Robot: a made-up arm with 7 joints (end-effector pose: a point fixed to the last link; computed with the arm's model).
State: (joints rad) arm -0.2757 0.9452 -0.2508 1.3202 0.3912 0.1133 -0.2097
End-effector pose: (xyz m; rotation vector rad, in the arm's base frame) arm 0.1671 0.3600 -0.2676 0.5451 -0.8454 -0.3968
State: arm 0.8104 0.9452 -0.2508 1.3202 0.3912 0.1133 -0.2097
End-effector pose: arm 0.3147 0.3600 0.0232 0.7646 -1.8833 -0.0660
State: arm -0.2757 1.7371 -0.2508 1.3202 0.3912 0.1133 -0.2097
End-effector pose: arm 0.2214 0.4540 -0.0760 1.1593 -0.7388 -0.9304
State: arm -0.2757 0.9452 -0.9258 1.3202 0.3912 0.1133 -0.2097
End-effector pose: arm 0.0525 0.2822 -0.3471 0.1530 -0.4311 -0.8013
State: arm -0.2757 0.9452 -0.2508 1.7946 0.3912 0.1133 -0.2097
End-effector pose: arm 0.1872 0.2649 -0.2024 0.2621 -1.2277 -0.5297
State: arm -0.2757 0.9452 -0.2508 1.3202 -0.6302 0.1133 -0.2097
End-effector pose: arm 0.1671 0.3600 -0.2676 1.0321 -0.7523 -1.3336
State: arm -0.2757 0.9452 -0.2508 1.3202 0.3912 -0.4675 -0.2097
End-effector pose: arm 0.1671 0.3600 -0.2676 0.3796 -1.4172 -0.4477
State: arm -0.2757 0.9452 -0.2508 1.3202 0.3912 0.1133 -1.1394
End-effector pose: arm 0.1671 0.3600 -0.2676 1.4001 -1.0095 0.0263
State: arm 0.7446 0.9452 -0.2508 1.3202 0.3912 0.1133 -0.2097
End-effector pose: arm 0.3155 0.3600 0.0025 0.7538 -1.8209 -0.0902
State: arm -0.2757 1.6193 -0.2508 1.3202 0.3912 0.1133 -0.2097
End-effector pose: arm 0.2123 0.4505 -0.1081 1.0686 -0.7613 -0.8511
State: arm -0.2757 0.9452 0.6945 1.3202 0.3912 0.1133 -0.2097
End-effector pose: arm 0.1679 0.4855 -0.0873 1.0614 -1.3534 0.2694
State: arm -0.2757 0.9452 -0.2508 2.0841 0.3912 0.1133 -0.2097
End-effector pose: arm 0.1751 0.2144 -0.1528 0.0731 -1.4515 -0.6054
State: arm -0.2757 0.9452 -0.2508 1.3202 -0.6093 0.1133 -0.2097
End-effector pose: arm 0.1671 0.3600 -0.2676 1.0227 -0.7559 -1.3142
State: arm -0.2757 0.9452 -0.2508 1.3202 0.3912 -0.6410 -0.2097
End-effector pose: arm 0.1671 0.3600 -0.2676 0.3213 -1.5862 -0.4589
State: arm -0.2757 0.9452 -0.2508 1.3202 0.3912 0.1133 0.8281
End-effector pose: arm 0.1671 0.3600 -0.2676 -0.4175 -0.5344 -0.7596
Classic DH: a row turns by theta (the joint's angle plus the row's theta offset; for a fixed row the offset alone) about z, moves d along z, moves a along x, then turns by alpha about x. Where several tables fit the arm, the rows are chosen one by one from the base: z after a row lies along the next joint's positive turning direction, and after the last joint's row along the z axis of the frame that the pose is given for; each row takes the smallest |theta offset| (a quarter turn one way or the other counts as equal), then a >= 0, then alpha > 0; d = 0 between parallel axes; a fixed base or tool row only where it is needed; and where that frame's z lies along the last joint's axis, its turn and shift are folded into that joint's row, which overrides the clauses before.
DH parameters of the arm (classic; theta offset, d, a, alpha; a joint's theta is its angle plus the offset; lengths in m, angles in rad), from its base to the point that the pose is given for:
base (fixed): 0 0 0 1.5708
joint 1: 1.5708 -0.1688 0 1.5708
joint 2: 1.5708 0 0 1.5708
joint 3: 1.5708 -0.2174 0 1.5708
joint 4: 0 0 0 -1.5708
joint 5: 0 -0.249 0 -1.5708
joint 6: -1.5708 0 0 1.5708
joint 7: 1.5708 0 0 1.5708
tool (fixed): -1.5708 0 0 0

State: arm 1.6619 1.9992 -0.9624 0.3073 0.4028 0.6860 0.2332
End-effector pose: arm -0.1361 0.6081 0.0308 1.0034 -0.4546 1.2987
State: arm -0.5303 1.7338 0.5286 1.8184 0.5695 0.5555 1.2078
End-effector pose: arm 0.2534 0.3033 0.0201 -0.1464 -0.3479 -1.2563
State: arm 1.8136 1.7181 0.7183 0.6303 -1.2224 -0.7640 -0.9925
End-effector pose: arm -0.1789 0.5686 0.0695 -2.3398 0.6487 -0.9158
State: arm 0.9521 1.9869 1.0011 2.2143 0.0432 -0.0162 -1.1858
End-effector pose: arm -0.0851 0.1632 0.1925 -0.8368 1.1718 -0.1647
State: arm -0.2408 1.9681 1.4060 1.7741 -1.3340 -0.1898 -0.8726
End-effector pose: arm 0.1072 0.2298 0.2687 -1.5932 0.5364 0.5461
